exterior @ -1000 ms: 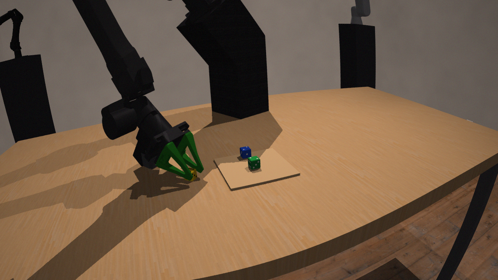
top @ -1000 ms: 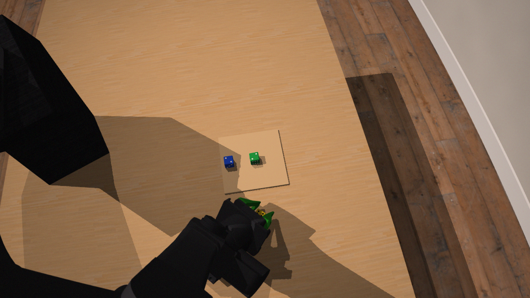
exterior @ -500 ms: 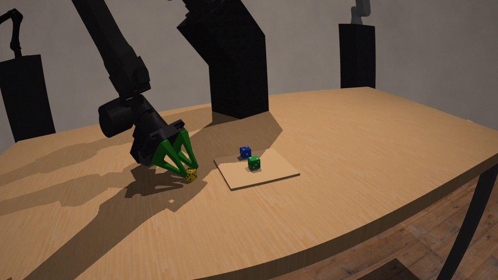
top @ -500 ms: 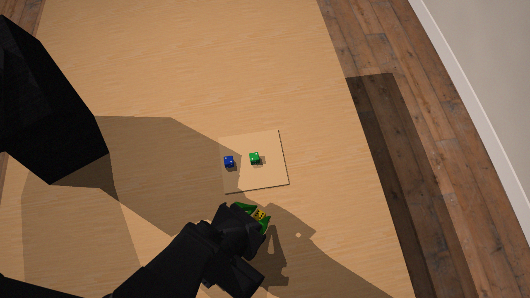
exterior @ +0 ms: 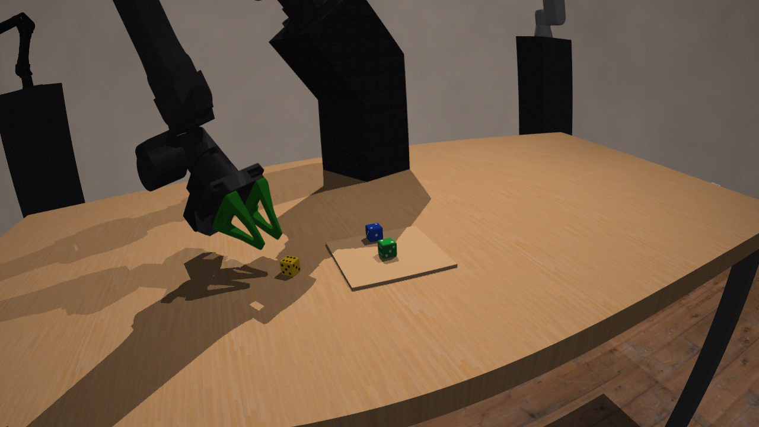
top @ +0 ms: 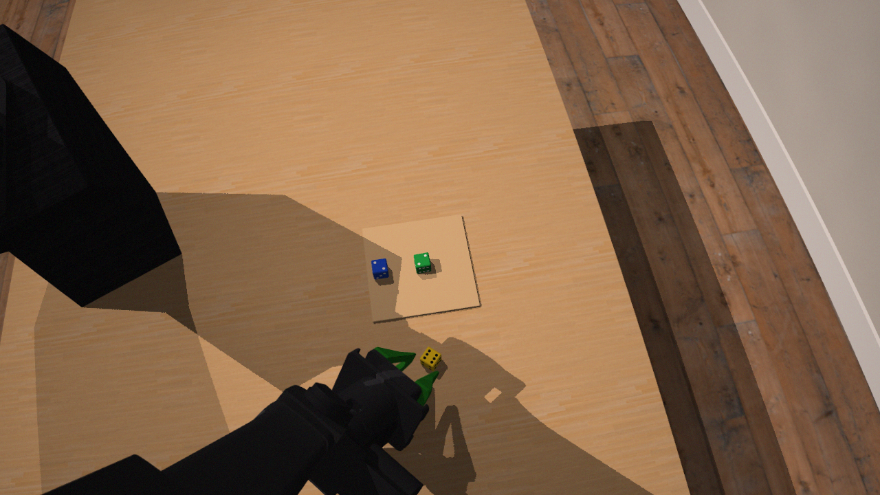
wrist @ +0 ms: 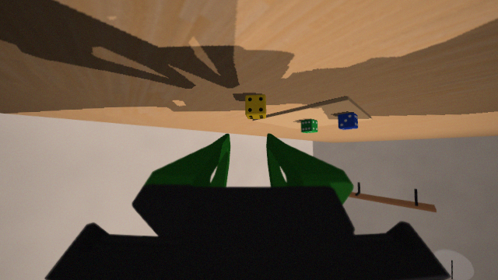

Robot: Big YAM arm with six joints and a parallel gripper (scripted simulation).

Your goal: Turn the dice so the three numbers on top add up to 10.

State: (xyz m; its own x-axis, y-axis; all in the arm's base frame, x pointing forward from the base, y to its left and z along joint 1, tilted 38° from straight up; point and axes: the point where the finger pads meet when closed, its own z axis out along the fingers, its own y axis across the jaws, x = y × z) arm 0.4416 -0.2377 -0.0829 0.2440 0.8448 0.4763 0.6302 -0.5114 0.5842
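Now: the yellow die 4 cm below my hand, 2 cm to the left of it and 1 cm ahead of it. Also, from my hand: green die (15 cm to the left, 4 cm below, 2 cm ahead); then blue die (15 cm to the left, 4 cm below, 3 cm behind); then tan mat (16 cm to the left, 5 cm below, 2 cm ahead).
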